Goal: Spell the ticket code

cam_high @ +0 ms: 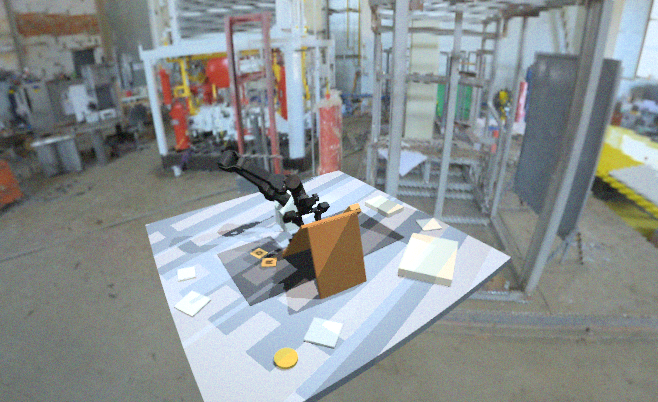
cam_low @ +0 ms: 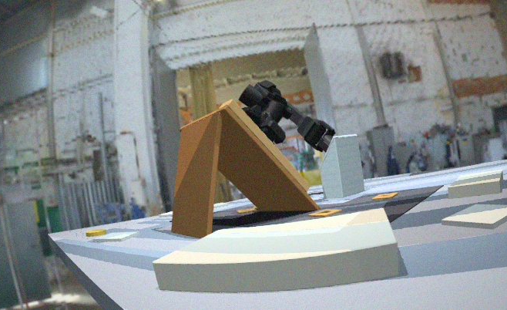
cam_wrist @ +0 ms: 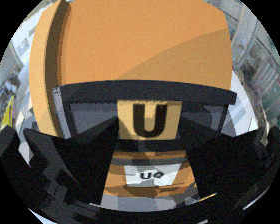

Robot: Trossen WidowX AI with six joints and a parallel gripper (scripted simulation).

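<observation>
The white ticket lies 6 cm behind my gripper tip, 1 cm to the right of it and 8 cm below it. Also, from my gripper tip: dark mat: 16 cm behind, 5 cm to the left, 16 cm below; then yellow letter tile: right at my gripper tip; then cream box: 24 cm ahead, 41 cm to the left, 14 cm below.
</observation>
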